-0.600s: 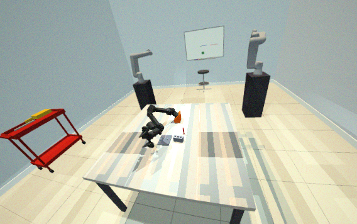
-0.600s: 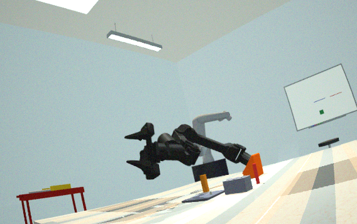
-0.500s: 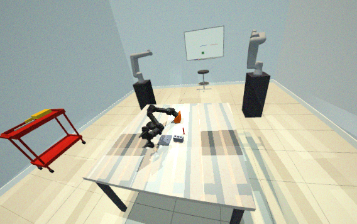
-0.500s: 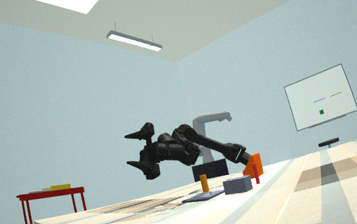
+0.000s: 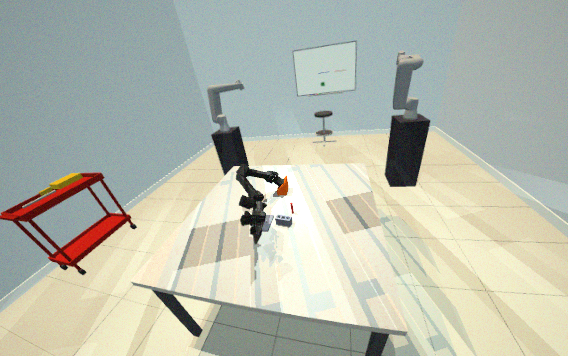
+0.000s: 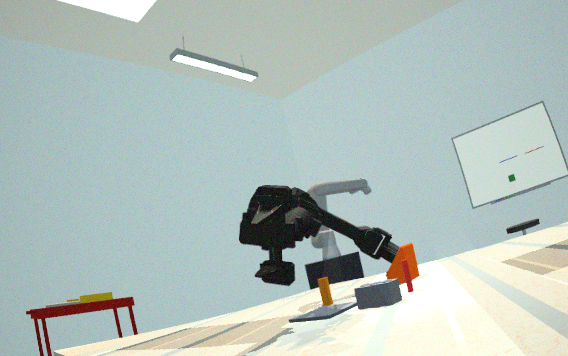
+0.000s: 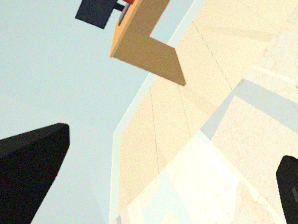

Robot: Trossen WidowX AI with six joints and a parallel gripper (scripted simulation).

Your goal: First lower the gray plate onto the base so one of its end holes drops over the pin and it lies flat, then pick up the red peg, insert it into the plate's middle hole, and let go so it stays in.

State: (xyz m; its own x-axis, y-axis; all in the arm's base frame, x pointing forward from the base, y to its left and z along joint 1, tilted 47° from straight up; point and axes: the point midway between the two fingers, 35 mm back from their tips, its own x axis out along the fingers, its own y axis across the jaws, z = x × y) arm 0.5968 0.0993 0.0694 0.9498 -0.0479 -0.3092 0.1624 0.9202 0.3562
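Now: gripper tip 29 cm past the gray plate, 5 cm to the right of it and 13 cm above it. Also, from my gripper tip: red peg: 39 cm behind, 9 cm to the left, 13 cm below; orange pin: 42 cm behind, 18 cm to the right, 13 cm below; dark base: 28 cm behind, 8 cm to the right, 16 cm below.
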